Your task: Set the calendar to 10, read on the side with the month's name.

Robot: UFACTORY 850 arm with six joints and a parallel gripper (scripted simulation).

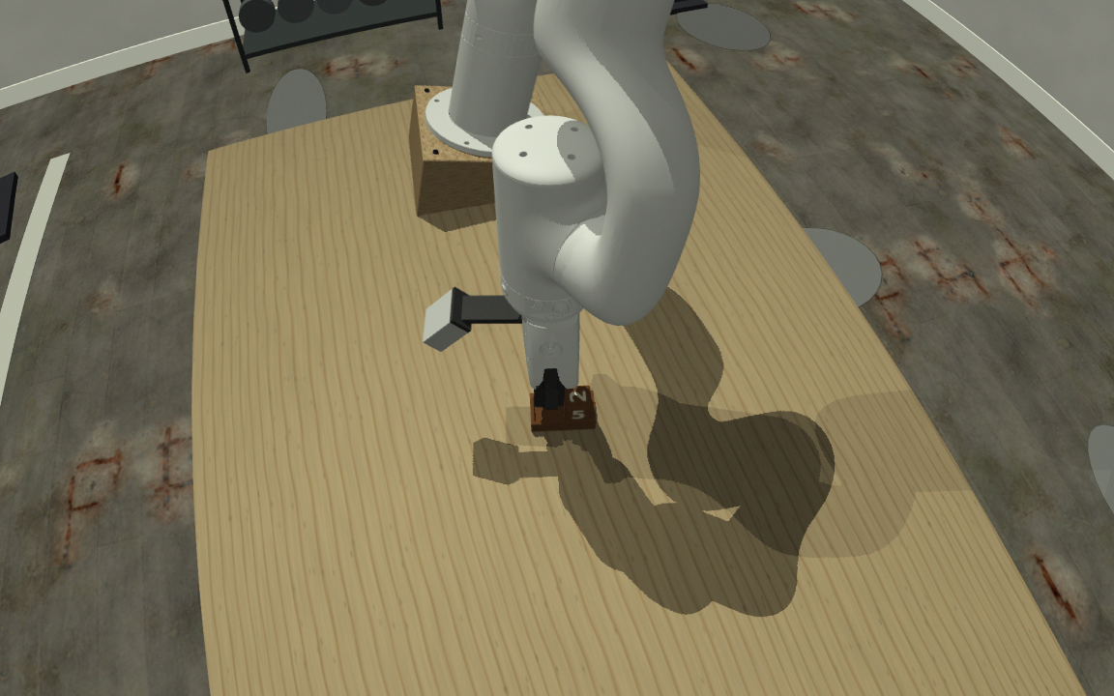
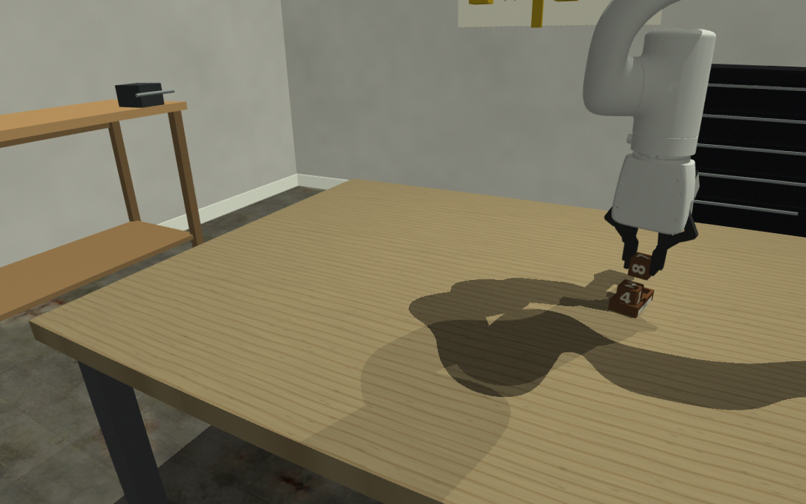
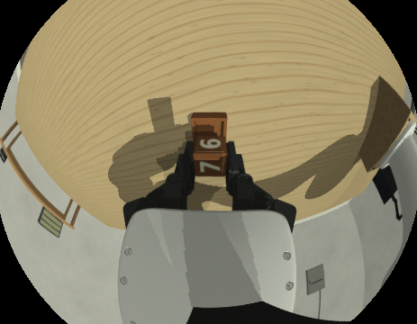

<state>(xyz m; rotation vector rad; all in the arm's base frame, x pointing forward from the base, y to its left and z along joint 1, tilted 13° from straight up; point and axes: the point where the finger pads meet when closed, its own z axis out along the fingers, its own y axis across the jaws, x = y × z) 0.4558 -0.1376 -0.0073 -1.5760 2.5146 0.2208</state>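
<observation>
The small brown tray is 60 mm below my hand, 10 mm to the left of it and 10 mm ahead of it.
</observation>
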